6 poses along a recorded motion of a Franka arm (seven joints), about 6.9 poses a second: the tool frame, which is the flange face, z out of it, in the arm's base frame.
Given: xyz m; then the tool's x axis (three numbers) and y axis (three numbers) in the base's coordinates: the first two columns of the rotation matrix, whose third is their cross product.
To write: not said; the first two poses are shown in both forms.
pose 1, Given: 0.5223 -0.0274 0.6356 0.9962 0.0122 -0.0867 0.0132 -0.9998 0.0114
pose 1, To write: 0.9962 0.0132 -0.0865 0.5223; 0.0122 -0.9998 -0.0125 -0.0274; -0.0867 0.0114 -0.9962 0.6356; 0 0 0 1
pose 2, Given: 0.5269 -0.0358 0.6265 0.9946 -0.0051 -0.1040 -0.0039 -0.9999 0.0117
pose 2, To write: 0.9946 -0.0039 -0.1040 0.5269; -0.0051 -0.9999 -0.0112 -0.0358; -0.1040 0.0117 -0.9945 0.6265; 0 0 0 1
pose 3, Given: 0.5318 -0.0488 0.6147 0.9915 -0.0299 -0.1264 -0.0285 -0.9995 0.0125
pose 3, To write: 0.9915 -0.0285 -0.1267 0.5318; -0.0299 -0.9995 -0.0088 -0.0488; -0.1264 0.0125 -0.9919 0.6147; 0 0 0 1
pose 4, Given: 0.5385 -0.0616 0.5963 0.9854 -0.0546 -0.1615 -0.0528 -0.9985 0.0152
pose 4, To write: 0.9854 -0.0528 -0.1621 0.5385; -0.0546 -0.9985 -0.0065 -0.0616; -0.1615 0.0152 -0.9868 0.5963; 0 0 0 1
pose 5, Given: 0.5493 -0.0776 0.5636 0.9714 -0.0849 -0.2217 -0.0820 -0.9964 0.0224
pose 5, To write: 0.9714 -0.0820 -0.2228 0.5493; -0.0849 -0.9964 -0.0036 -0.0776; -0.2217 0.0224 -0.9749 0.5636; 0 0 0 1
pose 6, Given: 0.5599 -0.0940 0.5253 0.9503 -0.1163 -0.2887 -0.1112 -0.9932 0.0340
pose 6, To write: 0.9503 -0.1112 -0.2907 0.5599; -0.1163 -0.9932 -0.0002 -0.0940; -0.2887 0.0340 -0.9568 0.5253; 0 0 0 1
